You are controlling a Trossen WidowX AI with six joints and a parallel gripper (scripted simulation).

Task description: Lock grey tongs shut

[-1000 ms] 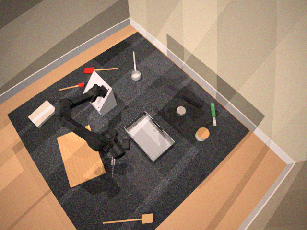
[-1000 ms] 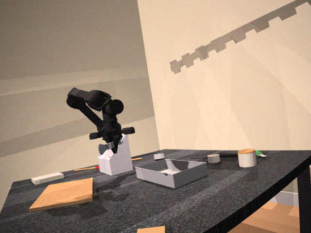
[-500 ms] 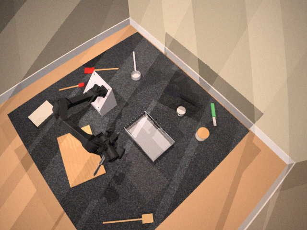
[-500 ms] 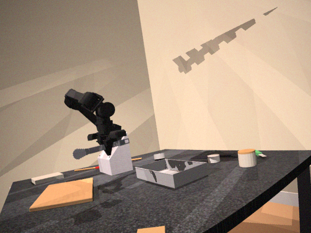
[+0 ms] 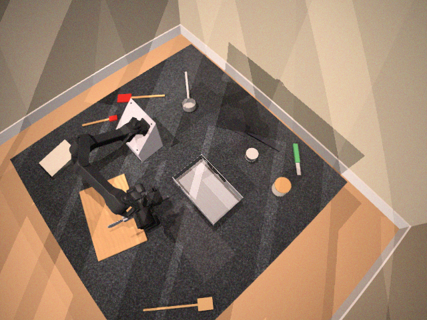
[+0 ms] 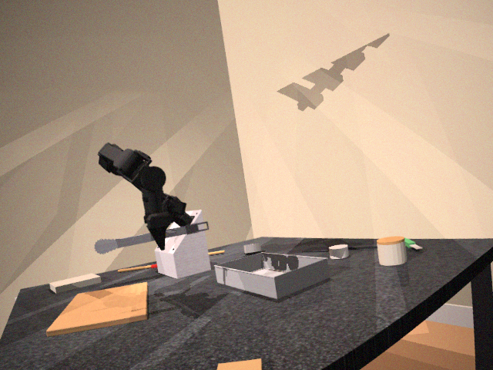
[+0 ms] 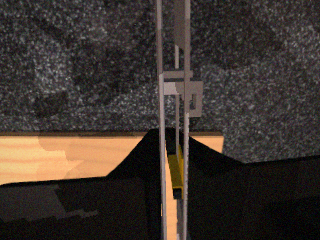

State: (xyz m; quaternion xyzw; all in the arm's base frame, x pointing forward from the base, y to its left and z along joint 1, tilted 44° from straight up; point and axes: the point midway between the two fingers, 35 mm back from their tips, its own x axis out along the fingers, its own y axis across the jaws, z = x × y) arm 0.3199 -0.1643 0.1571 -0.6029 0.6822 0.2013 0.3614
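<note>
The wooden board is 150 mm to the right of my gripper tip, 140 mm below it and 140 mm behind it. From my gripper tip the other things lie so: white puck 580 mm to the left, 130 mm below, 90 mm ahead; then grey roasting tin 280 mm to the left, 120 mm below, 70 mm ahead; then yellow lock piece 40 mm above, 10 mm to the left.
</note>
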